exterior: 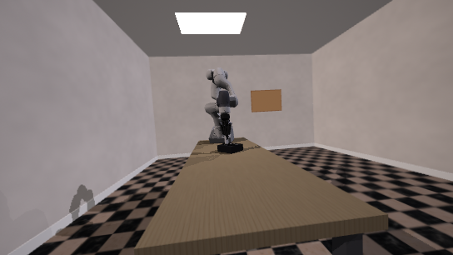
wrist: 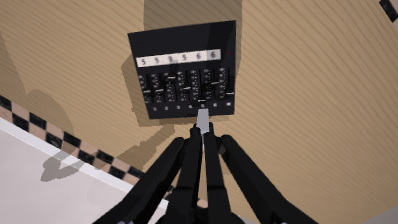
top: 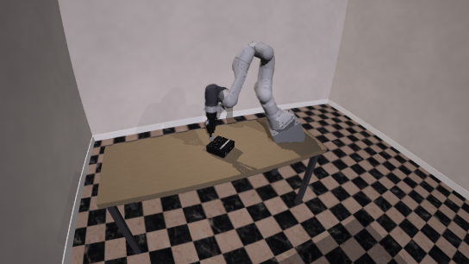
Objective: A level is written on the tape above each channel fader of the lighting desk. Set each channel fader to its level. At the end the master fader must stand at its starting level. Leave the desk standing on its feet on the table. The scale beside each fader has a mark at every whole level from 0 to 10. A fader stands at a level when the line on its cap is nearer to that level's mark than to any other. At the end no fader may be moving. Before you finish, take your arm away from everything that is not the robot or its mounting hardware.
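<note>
Now: hand 5 cm to the right of the master fader, 4 cm above it and 1 cm short of it. The rest, counted from my hand: channel fader cap 8 cm behind, 4 cm below, 2 cm to the left.
</note>
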